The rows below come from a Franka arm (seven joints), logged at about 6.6 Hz.
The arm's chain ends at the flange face. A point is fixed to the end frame.
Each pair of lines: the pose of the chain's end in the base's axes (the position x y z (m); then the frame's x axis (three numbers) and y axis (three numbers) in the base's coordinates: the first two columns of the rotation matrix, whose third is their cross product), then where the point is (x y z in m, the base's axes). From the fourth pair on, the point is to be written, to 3 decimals.
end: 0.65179 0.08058 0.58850 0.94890 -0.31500 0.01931 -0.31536 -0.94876 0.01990
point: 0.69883 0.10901 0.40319
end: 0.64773 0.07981 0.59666 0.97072 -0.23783 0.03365 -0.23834 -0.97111 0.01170
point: 0.69527 0.11277 0.41223
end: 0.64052 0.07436 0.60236 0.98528 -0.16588 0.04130 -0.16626 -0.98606 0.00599
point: 0.68707 0.11154 0.41848
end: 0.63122 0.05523 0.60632 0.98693 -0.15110 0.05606 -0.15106 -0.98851 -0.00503
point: 0.680 0.095 0.424
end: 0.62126 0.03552 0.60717 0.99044 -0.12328 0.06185 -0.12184 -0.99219 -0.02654
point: 0.671 0.080 0.426
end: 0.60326 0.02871 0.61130 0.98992 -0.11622 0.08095 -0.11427 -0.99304 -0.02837
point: 0.656 0.074 0.431
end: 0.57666 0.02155 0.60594 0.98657 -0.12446 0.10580 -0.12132 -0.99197 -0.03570
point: 0.634 0.067 0.427
